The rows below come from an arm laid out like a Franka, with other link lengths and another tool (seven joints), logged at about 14 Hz.
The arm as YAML. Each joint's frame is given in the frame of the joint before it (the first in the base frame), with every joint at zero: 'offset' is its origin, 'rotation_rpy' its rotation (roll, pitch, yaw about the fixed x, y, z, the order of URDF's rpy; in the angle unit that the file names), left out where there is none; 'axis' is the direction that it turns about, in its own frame. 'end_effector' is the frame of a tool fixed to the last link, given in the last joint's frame.
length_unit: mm
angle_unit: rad
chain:
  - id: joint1
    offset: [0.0, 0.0, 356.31]
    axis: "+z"
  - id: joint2
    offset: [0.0, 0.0, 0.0]
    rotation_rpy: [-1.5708, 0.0, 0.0]
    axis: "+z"
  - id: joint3
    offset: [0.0, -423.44, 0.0]
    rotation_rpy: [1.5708, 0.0, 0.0]
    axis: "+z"
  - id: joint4
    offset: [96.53, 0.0, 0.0]
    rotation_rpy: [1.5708, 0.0, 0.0]
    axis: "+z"
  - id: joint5
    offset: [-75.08, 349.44, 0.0]
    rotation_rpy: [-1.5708, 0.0, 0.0]
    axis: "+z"
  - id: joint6
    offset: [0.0, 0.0, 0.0]
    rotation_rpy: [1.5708, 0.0, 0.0]
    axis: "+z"
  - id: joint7
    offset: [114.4, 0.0, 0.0]
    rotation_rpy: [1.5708, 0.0, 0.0]
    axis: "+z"
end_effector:
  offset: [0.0, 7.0, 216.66]
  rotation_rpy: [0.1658, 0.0, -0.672]
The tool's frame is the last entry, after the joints.
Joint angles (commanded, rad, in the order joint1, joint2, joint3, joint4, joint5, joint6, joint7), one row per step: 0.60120 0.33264 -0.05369 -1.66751 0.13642 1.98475 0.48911; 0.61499 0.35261 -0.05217 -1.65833 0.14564 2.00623 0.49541; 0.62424 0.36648 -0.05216 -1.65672 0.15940 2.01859 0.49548; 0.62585 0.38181 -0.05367 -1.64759 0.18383 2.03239 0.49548; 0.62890 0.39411 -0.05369 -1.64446 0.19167 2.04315 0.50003; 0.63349 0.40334 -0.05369 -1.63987 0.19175 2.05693 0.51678; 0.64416 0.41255 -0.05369 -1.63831 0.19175 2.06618 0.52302; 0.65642 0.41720 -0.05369 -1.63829 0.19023 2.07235 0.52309; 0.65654 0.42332 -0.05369 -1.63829 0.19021 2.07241 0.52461; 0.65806 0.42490 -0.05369 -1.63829 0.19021 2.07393 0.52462
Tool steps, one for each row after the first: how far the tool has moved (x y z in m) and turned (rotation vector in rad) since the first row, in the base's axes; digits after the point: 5 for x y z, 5 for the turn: 0.00116 0.01429 -0.00718 0.01081 -0.00491 0.00288; 0.00005 0.02334 -0.01461 0.02008 0.00091 0.00465; 0.00389 0.02990 -0.01934 0.04072 0.00496 -0.00759; 0.00551 0.03450 -0.02531 0.04585 0.00716 -0.01411; 0.00774 0.03946 -0.02825 0.04841 0.00076 -0.02793; 0.00579 0.04703 -0.03310 0.04780 -0.00026 -0.02475; 0.00206 0.05464 -0.03576 0.04689 -0.00236 -0.01271; 0.00218 0.05485 -0.04016 0.04304 0.00257 -0.01420; 0.00187 0.05590 -0.04112 0.04282 0.00254 -0.01291
